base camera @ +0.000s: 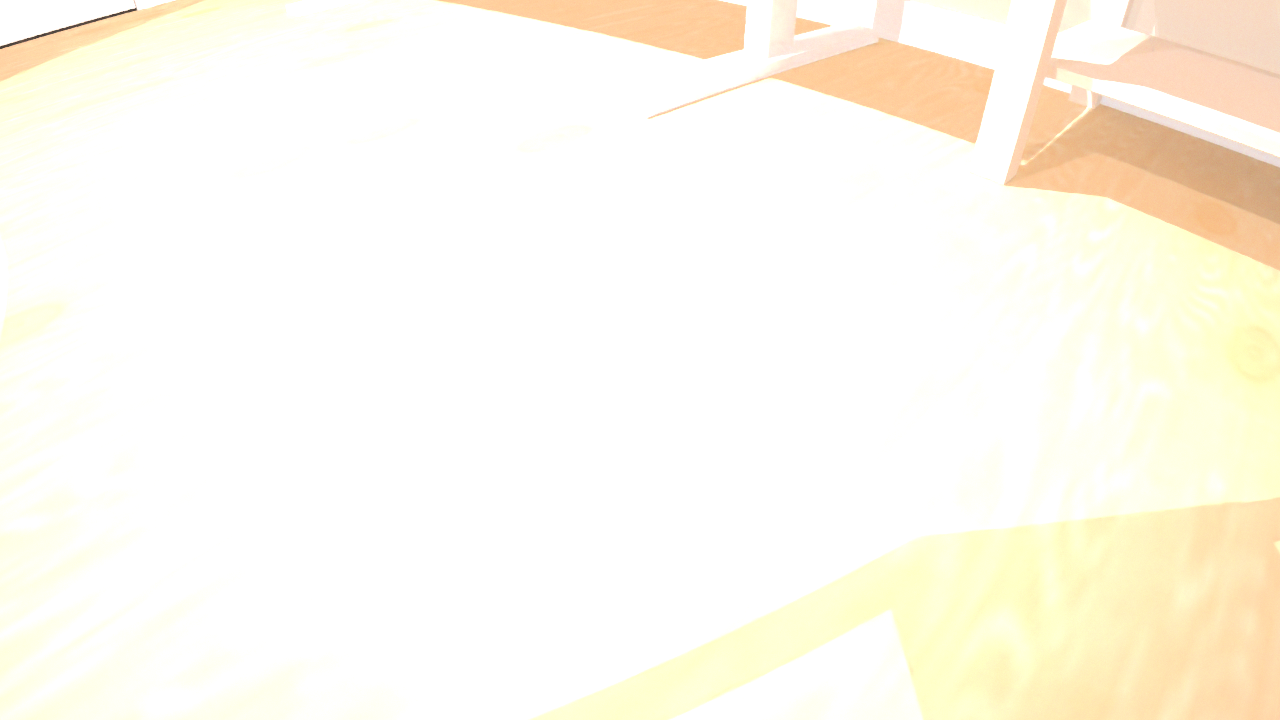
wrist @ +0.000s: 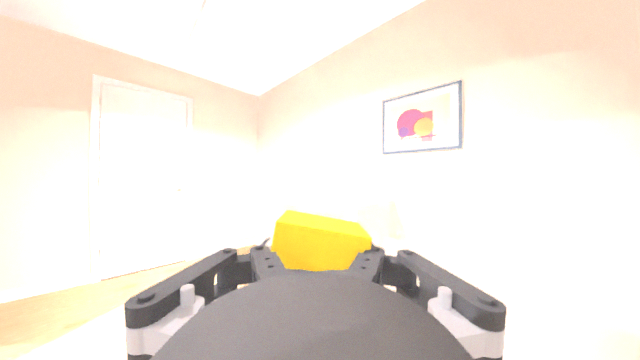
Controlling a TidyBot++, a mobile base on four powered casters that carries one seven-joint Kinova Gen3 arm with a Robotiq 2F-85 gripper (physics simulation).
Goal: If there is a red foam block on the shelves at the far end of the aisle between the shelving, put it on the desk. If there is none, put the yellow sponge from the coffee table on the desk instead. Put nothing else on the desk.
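Frame: origin at the arm's base, x back, y right, z up, level; millimetres.
Seen in the pictures: gripper, fingertip midpoint: (wrist: 317,243).
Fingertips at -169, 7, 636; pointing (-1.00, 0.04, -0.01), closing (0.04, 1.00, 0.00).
Note:
Offsets run from my fingertips to a thing's top centre, as dx, dy, dz. "spot": to the spot under its first point. Level surfaces: height alone.
The yellow sponge @[+23, -5, +30] (wrist: 320,242) is held between the fingers of my gripper (wrist: 317,243) in the wrist view. The gripper is shut on it, and the dark palm hides its lower part. The sponge is tilted slightly, its bright top face showing. The gripper does not show in the base camera view. No red foam block shows in either view. I cannot identify the desk or the coffee table for certain.
In the base camera view, a pale upright post @[spot: -687, +476, -912] (base camera: 1015,89) and a low board @[dz -882] (base camera: 1181,94) stand at the upper right. Another pale leg @[spot: -1090, +258, -952] (base camera: 769,26) has a foot bar. A door (wrist: 142,180) and a framed picture (wrist: 422,117) are ahead. Strong glare washes out the wooden floor @[dz -1032] (base camera: 1199,214).

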